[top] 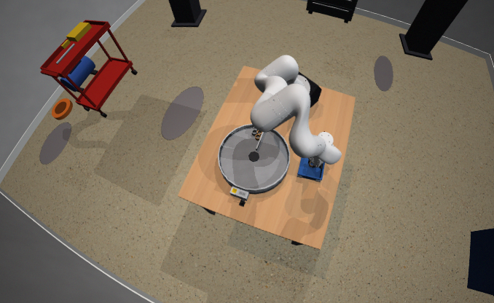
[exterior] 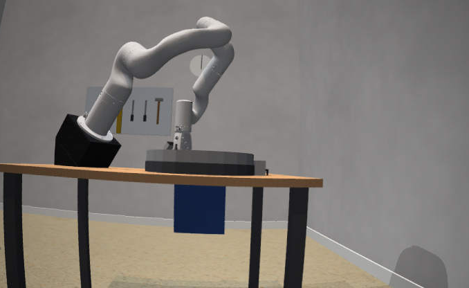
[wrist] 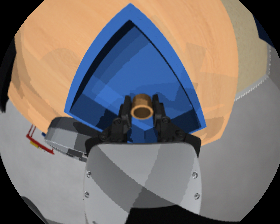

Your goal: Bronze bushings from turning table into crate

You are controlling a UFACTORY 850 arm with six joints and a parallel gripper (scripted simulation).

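Right now my hand is 10 mm above the blue crate. From my hand the other things lie so: grey turning table (30 mm ahead, 350 mm to the right, 20 mm above).
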